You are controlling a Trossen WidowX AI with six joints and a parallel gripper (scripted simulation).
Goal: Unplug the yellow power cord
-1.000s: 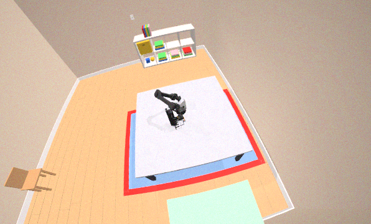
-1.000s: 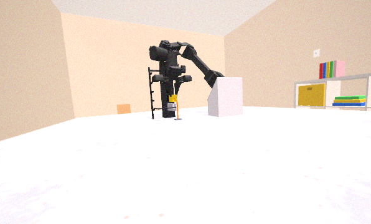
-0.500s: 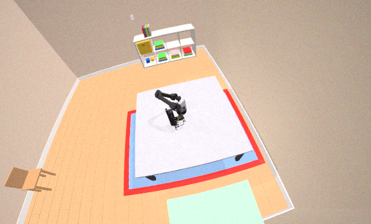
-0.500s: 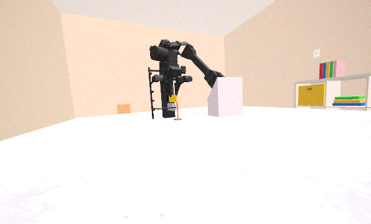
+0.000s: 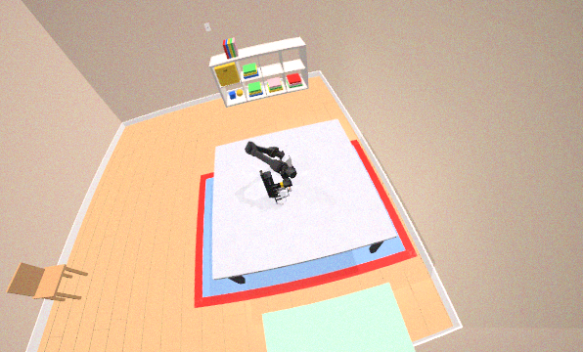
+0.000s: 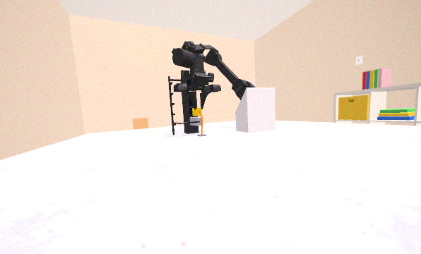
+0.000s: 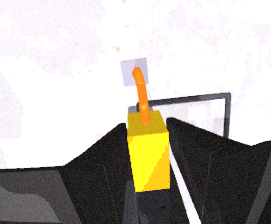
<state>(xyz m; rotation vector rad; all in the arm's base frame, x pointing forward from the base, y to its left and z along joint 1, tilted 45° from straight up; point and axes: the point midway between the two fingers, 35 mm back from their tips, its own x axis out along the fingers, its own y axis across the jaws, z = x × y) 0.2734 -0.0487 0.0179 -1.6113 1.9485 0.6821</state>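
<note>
The black power strip lies 10 mm behind my gripper tip, 120 mm to the right of it and 20 mm above it. Round my gripper tip: yellow plug 40 mm to the right.
</note>
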